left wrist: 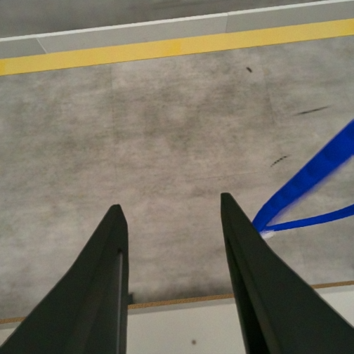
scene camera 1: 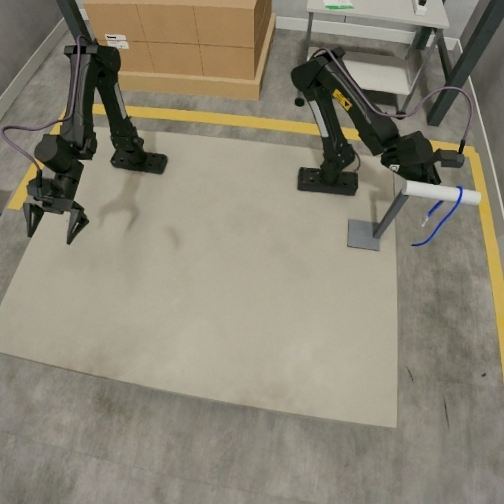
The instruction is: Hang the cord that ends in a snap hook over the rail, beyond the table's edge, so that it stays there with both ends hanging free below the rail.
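The blue cord lies over the white rail near its outer end. Both parts hang below the rail, beyond the mat's right edge; the shorter one ends in the pale snap hook, the longer one in a plain end. My left gripper is partly open, with nothing between its fingers; in the left wrist view the cord passes to the right of them. In scene camera 1 its fingers are mostly hidden behind the rail. My right gripper is wide open and empty at the far left, away from the cord.
The rail's grey post rises from a square base plate at the right edge of the beige mat. Stacked boxes and a grey trolley stand at the back.
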